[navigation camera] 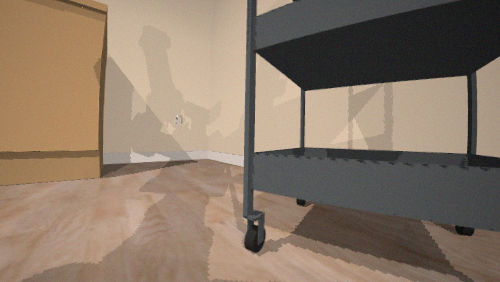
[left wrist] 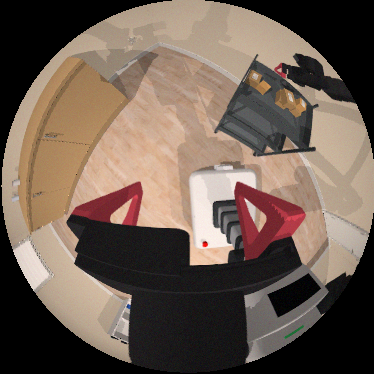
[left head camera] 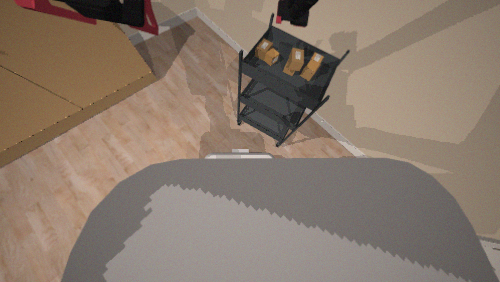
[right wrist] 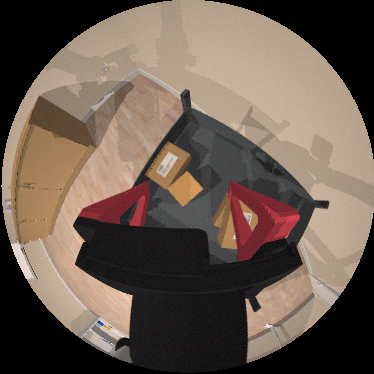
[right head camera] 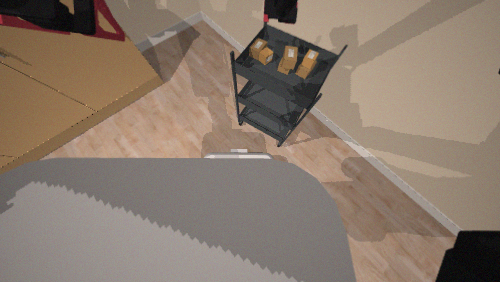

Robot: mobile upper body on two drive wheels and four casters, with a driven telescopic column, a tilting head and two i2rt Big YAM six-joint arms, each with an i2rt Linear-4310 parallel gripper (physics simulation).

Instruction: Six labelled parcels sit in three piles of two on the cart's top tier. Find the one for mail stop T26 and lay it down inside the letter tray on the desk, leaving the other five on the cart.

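Frame: origin at the left arm's base, x left, y back, z up, level; centimetres.
Where they show: left gripper, between the fingertips: (left wrist: 187, 186) (left head camera: 127, 26) (right head camera: 97, 34); right gripper, between the fingertips: (left wrist: 281, 72) (left head camera: 285, 22) (right wrist: 188, 186) (right head camera: 275, 20).
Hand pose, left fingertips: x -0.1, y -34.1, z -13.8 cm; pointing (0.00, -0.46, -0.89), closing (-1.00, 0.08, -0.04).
Observation:
After its pixels a point has its place.
The dark cart (left head camera: 265, 75) {x -33.1, y -58.9, z -48.6 cm} (right head camera: 270, 72) {x -40.8, y -66.6, z -54.5 cm} (right wrist: 215, 140) {x -45.3, y -87.9, z -54.5 cm} holds the cardboard parcels on its top tier. At its left, a parcel with a white label on top (left head camera: 264, 46) {x -34.0, y -79.5, z -49.5 cm} (right head camera: 258, 47) {x -34.1, y -78.7, z -49.8 cm} (right wrist: 168, 164) {x -34.7, y -80.2, z -49.5 cm} touches a smaller parcel (left head camera: 271, 57) {x -37.4, y -72.3, z -49.7 cm} (right head camera: 266, 56) {x -38.2, y -72.3, z -49.6 cm} (right wrist: 185, 189) {x -38.5, y -75.0, z -49.5 cm}, whose upper face shows no label in the right wrist view. A middle pile (left head camera: 296, 59) {x -48.0, y -65.7, z -44.3 cm} (right head camera: 288, 57) {x -47.7, y -65.8, z -44.4 cm} and a right pile (left head camera: 313, 65) {x -58.1, y -65.5, z -46.9 cm} (right head camera: 307, 65) {x -58.4, y -65.3, z -48.3 cm} stand beside them. No mail stop is readable. My right gripper (right wrist: 188, 186) {x -40.1, y -75.1, z -34.8 cm} is open and empty above the top tier. My left gripper (left wrist: 187, 186) {x -0.1, y -34.1, z -13.8 cm} is open and empty, away from the cart. The letter tray cannot be made out.
A wooden unit with drawers (left head camera: 55, 60) {x 88.6, y -82.5, z -71.0 cm} (left wrist: 70, 145) {x 104.4, y -67.8, z -77.6 cm} (navigation camera: 45, 90) {x 73.6, y -96.5, z -77.9 cm} stands at the left. A white wheeled base (left wrist: 205, 185) {x -7.9, y -21.8, z -94.7 cm} shows below my left gripper. Walls rise behind the cart. The cart's corner posts (navigation camera: 249, 110) {x -21.0, y -65.2, z -93.0 cm} stick up above its top rim.

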